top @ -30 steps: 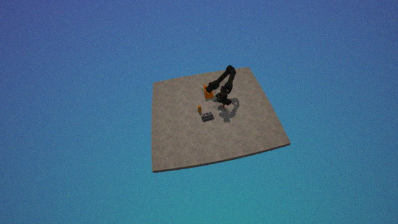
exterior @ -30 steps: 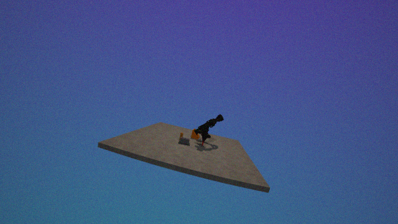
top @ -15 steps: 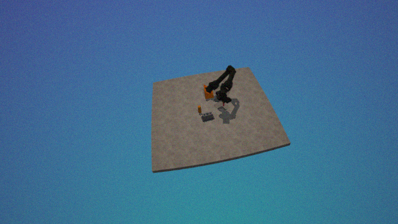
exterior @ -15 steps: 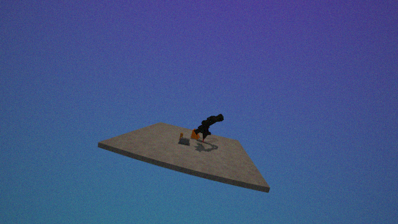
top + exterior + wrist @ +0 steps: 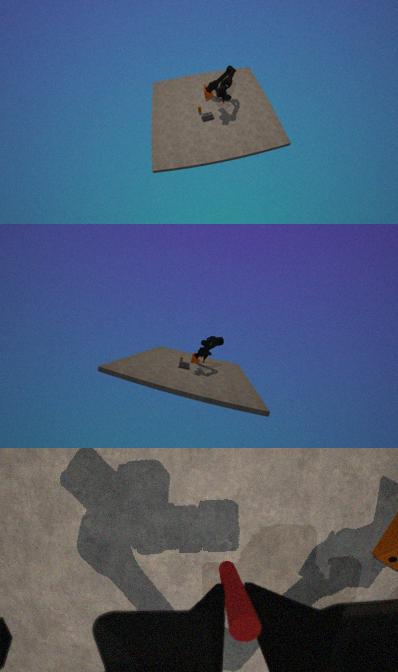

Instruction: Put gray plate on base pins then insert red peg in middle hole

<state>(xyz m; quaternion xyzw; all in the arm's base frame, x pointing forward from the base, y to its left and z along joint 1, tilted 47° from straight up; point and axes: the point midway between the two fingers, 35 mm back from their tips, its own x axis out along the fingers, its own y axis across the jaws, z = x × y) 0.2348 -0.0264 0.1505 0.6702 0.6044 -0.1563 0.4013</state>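
My gripper tip is 7 cm short of the gray plate, 20 cm to the left of it and 7 cm above it. The rest, counted from my gripper tip: base 7 cm ahead, 20 cm to the right, 10 cm below; orange peg 4 cm behind, 25 cm to the right, 7 cm below; red peg right at my gripper tip.
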